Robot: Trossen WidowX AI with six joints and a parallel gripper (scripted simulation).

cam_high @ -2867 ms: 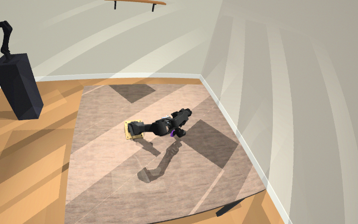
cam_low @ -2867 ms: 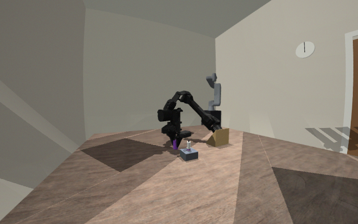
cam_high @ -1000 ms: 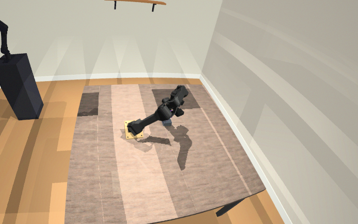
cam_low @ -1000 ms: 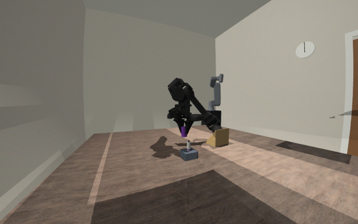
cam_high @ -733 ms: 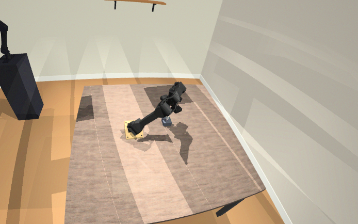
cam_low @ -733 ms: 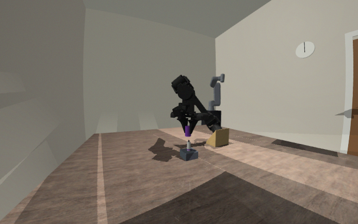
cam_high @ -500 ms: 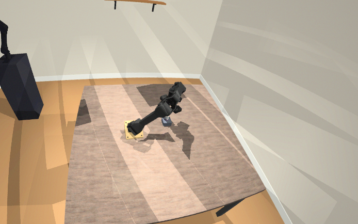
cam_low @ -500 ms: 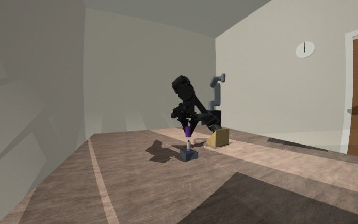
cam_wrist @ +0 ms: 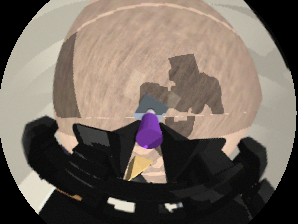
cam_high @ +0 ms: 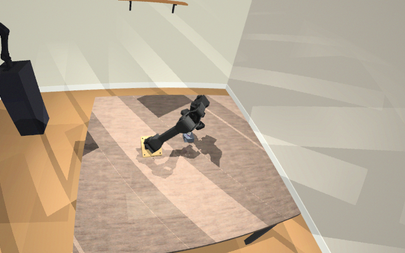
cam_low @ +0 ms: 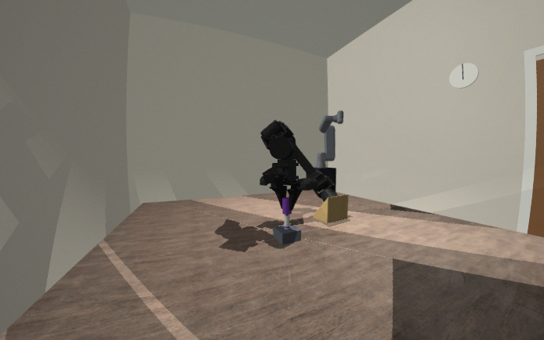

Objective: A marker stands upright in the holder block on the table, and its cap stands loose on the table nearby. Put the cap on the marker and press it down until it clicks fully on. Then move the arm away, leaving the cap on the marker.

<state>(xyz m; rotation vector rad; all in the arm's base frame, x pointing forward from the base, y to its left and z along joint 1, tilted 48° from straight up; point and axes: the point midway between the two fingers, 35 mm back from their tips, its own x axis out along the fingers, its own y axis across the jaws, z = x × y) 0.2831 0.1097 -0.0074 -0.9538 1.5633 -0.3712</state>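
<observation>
Right now my gripper tip is 80 mm above the grey-blue holder block. The rest, counted from my gripper tip: purple cap (10 mm above).
</observation>
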